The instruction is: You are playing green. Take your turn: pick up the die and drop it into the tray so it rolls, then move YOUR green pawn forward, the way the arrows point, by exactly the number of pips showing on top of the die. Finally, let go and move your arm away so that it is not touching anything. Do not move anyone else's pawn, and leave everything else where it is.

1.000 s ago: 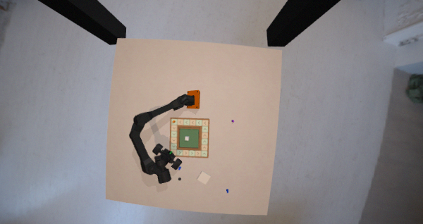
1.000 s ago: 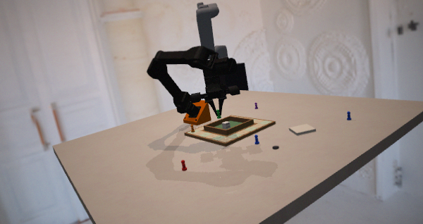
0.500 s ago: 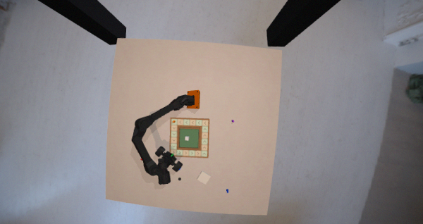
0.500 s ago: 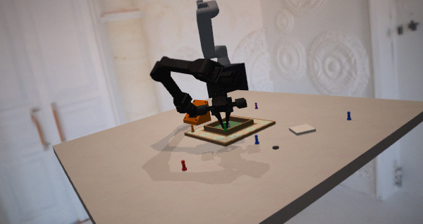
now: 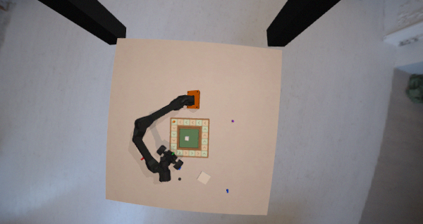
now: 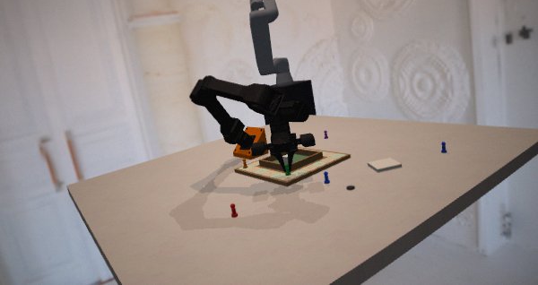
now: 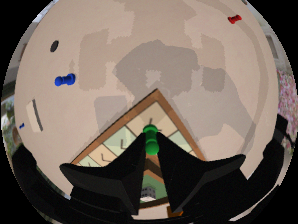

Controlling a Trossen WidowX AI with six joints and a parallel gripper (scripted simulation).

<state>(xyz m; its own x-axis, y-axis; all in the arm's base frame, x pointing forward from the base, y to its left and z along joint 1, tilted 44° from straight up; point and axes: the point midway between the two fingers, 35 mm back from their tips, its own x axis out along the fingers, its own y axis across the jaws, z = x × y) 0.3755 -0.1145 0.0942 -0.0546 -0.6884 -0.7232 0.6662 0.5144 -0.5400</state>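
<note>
Now: the green pawn 1 cm above my gripper tip. Also, from my gripper tip: green-floored tray 11 cm behind, 12 cm to the left, 2 cm below; white die 11 cm behind, 10 cm to the left, 1 cm below; black disc 21 cm ahead, 3 cm to the left, 3 cm below.
</note>
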